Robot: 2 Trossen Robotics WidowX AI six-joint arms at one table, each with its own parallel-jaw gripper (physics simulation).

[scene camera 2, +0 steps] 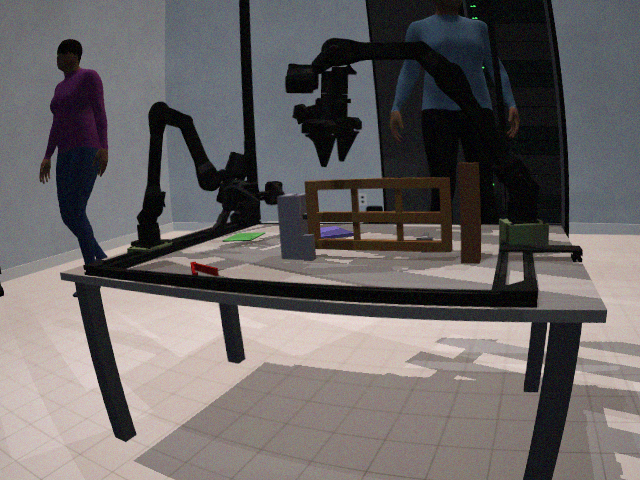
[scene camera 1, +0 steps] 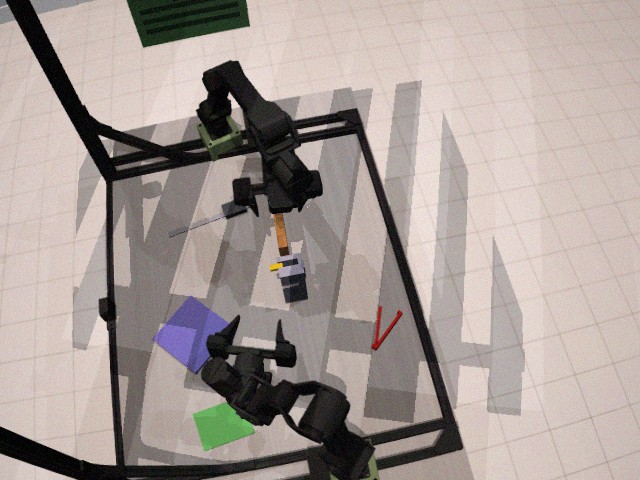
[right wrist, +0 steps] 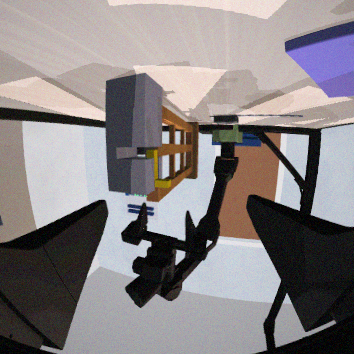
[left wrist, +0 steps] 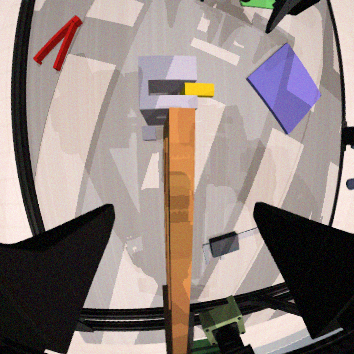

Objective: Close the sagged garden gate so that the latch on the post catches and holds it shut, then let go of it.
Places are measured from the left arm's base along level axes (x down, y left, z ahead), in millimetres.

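Where they show: left gripper, fingertip midpoint: (scene camera 2: pixel 333 164) (scene camera 1: pixel 278 213) (right wrist: pixel 164 206) (left wrist: pixel 185 210); right gripper, fingertip midpoint: (scene camera 2: pixel 273 201) (scene camera 1: pixel 259 317) (right wrist: pixel 178 204) (left wrist: pixel 236 14); left arm's base at its link origin: (scene camera 2: pixel 523 221) (scene camera 1: pixel 218 129) (right wrist: pixel 227 141) (left wrist: pixel 225 331); right arm's base at its link origin: (scene camera 2: pixel 149 245) (scene camera 1: pixel 352 465).
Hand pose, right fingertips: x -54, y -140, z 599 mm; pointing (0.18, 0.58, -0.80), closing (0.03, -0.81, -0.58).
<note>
Things, the pixels of their top centre, and the offset from my right fingertips. "pt": a spot on its surface instead.
- brown gate at its top centre: (left wrist: pixel 178 258) (scene camera 2: pixel 361 178) (right wrist: pixel 172 183) (scene camera 1: pixel 276 198) dy +158, dx -52, dz -229 mm
- brown hinge post at a spot on its surface: (scene camera 2: pixel 470 211) pt dy +248, dx +13, dz -446 mm
- grey slotted latch post at a spot on its surface: (left wrist: pixel 167 63) pt dy +108, dx -22, dz -56 mm
- yellow latch piece at a spot on its surface: (left wrist: pixel 199 90) (right wrist: pixel 159 185) (scene camera 1: pixel 276 265) pt dy +86, dx -18, dz -89 mm
- purple panel at its top centre: (scene camera 1: pixel 192 333) (left wrist: pixel 289 85) (scene camera 2: pixel 320 231) dy -153, dx +108, dz -89 mm
- green panel at its top centre: (scene camera 1: pixel 223 423) (scene camera 2: pixel 244 236) dy -177, dx +115, dz +143 mm
- red V-shaped piece at a spot on its surface: (scene camera 2: pixel 206 268) (left wrist: pixel 60 49) (scene camera 1: pixel 380 320) pt dy +253, dx +106, dz +98 mm
- dark block at its top centre: (left wrist: pixel 256 240) (scene camera 1: pixel 206 212) (right wrist: pixel 253 123) dy +8, dx +98, dz -384 mm
The brown gate (scene camera 1: pixel 280 232) (scene camera 2: pixel 377 182) (left wrist: pixel 180 150) stands upright between the brown hinge post (scene camera 2: pixel 470 211) and the grey slotted latch post (scene camera 1: pixel 294 291) (scene camera 2: pixel 292 227) (left wrist: pixel 167 63) (right wrist: pixel 132 110). Its free end meets the latch post, in line with it. A yellow latch piece (scene camera 1: pixel 276 267) (left wrist: pixel 199 90) (right wrist: pixel 163 183) sticks out sideways at the slot; whether it has caught is unclear. My left gripper (scene camera 1: pixel 279 211) (scene camera 2: pixel 332 163) (left wrist: pixel 185 210) is open and empty above the gate's top rail, apart from it. My right gripper (scene camera 1: pixel 259 318) (right wrist: pixel 178 204) is open and empty, away from the latch post.
A purple panel (scene camera 1: pixel 180 335) (scene camera 2: pixel 336 231) (left wrist: pixel 285 90) and a green panel (scene camera 1: pixel 222 426) (scene camera 2: pixel 244 236) lie near my right arm. A red V-shaped piece (scene camera 1: pixel 377 330) (scene camera 2: pixel 206 268) (left wrist: pixel 62 42) lies near the frame. A dark block (scene camera 1: pixel 234 208) (left wrist: pixel 224 244) with a thin rod lies beside the gate.
</note>
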